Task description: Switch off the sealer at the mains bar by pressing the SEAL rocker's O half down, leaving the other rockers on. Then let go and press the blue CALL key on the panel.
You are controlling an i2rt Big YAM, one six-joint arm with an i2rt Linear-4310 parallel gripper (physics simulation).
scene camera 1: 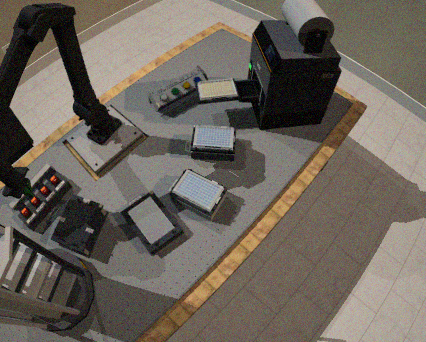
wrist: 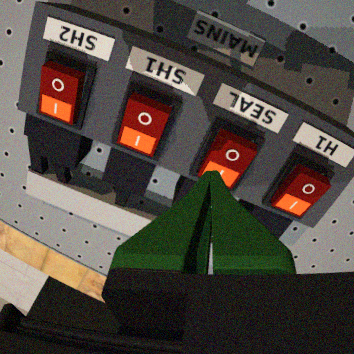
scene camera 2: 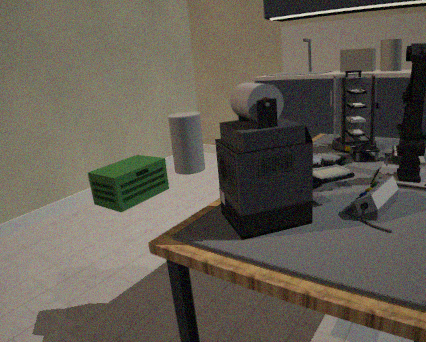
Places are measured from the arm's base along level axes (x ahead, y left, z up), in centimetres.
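Pixels of known places: gripper, fingertip midpoint: (scene camera 1: 32,196) (wrist: 211,179); arm's base, link origin: (scene camera 1: 104,130) (scene camera 2: 408,176).
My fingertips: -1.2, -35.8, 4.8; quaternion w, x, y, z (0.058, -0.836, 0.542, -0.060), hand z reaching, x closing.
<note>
Ahead of a thing's pixels: the offset from my fingertips to its top centre, as dx, dy, dz. "spot": to the spot under its first point.
The mains bar @[-2.7, +2.0, -1.4] (wrist: 187,117) (scene camera 1: 59,191) carries four red rockers, with SH2 @[+1.0, +9.3, -1.4] (wrist: 62,91), SH1 @[+0.7, +4.3, -1.4] (wrist: 144,123), SEAL @[+0.4, -0.7, -1.4] (wrist: 231,152) and H1 @[+0.1, -5.7, -1.4] (wrist: 301,190) labels upside down in the wrist view. Each has its O half raised and an orange I half lit; SEAL's I half is partly hidden. My gripper (wrist: 211,179) (scene camera 1: 28,191) is shut and empty, its green tips over the lower edge of SEAL's I half; contact cannot be told. The blue CALL key @[spot: +20.5, +70.1, +0.1] (scene camera 1: 197,80) is at the right end of the key panel @[+15.2, +64.4, +1.7] (scene camera 1: 181,89) (scene camera 2: 384,196), far from the gripper.
The black sealer @[+52.2, +81.8, +39.0] (scene camera 1: 295,90) (scene camera 2: 265,180) stands at the table's far corner, its tray holding a plate @[+32.1, +65.0, +6.3] (scene camera 1: 217,89) beside the panel. A dark device @[+19.6, +2.7, +0.9] (scene camera 1: 80,225) sits next to the mains bar. Plates @[+39.6, +50.2, +0.3] (scene camera 1: 213,137) @[+45.4, +31.5, +0.3] (scene camera 1: 199,189) and a grey-topped block @[+37.9, +16.7, -2.8] (scene camera 1: 152,220) stand mid-table.
</note>
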